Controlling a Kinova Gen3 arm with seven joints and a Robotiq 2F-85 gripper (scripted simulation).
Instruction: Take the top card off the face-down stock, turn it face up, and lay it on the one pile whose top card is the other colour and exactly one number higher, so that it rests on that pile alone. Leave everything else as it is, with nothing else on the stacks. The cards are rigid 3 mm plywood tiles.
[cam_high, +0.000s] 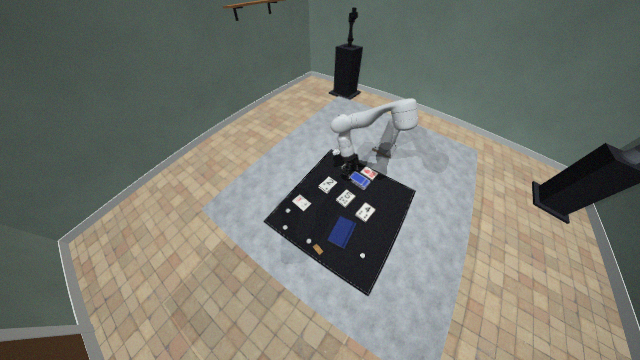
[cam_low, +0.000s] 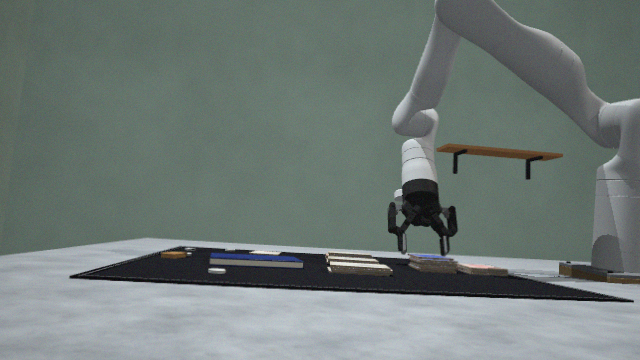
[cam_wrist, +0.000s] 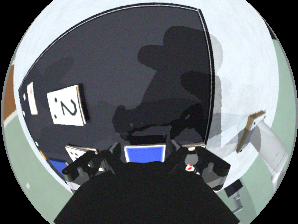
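Right now the blue-backed card is 40 mm to the left of my hand and 10 mm below it.
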